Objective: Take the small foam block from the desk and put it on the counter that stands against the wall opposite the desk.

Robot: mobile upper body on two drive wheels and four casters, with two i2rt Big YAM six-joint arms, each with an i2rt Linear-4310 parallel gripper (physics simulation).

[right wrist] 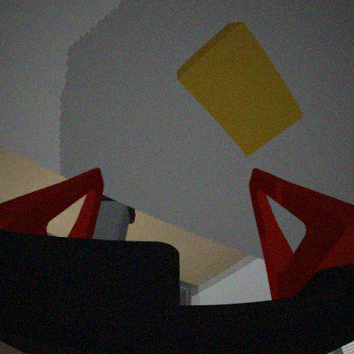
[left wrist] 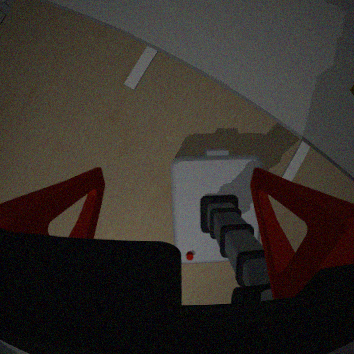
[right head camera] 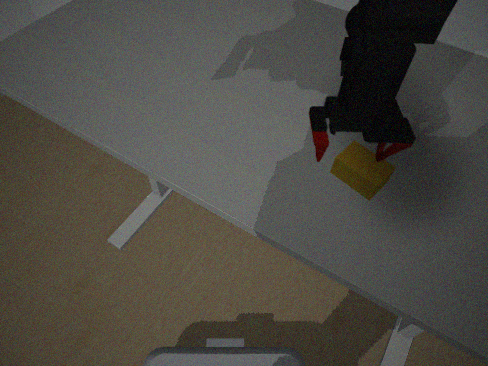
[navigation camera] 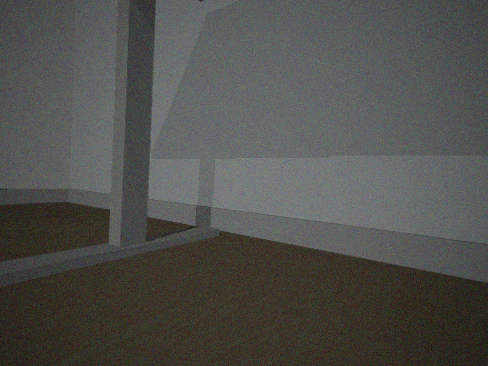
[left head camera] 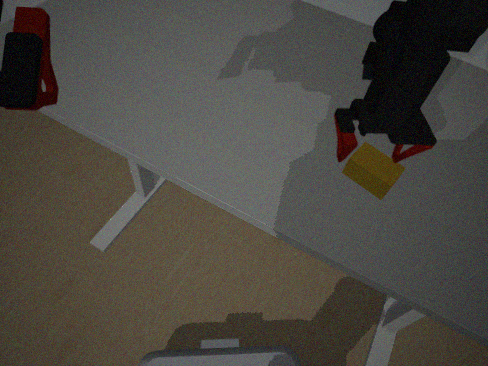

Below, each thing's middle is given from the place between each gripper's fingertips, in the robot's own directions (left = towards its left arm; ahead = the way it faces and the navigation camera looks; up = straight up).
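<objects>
Yellow foam block (right head camera: 356,165): from my right hand, 50 mm to the right, 40 mm ahead, 80 mm below.
My left hand: 150 mm short of the block, 490 mm to the left of it, 300 mm above it.
</objects>
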